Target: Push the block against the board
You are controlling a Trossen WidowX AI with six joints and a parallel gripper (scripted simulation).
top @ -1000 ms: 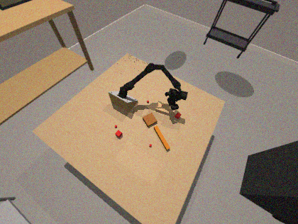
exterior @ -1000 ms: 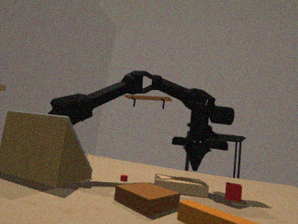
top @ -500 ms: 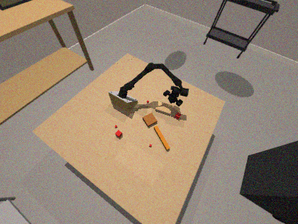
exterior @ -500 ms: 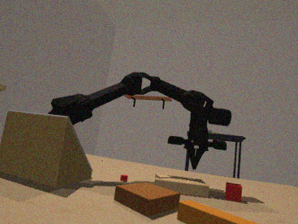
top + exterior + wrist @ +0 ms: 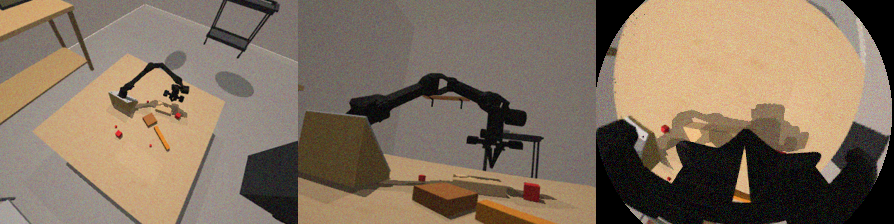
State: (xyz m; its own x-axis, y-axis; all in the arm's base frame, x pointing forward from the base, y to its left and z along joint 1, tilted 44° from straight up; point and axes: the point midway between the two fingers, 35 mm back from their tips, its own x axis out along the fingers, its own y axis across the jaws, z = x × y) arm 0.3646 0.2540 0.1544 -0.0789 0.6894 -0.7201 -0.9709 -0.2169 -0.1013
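The pale flat slab is 8 cm to the right of my gripper tip, 5 cm below it and 3 cm behind it. From my gripper tip the other things lie so: brown square block 27 cm to the right, 6 cm behind, 5 cm below; then orange board 35 cm to the right, 12 cm ahead, 4 cm below.
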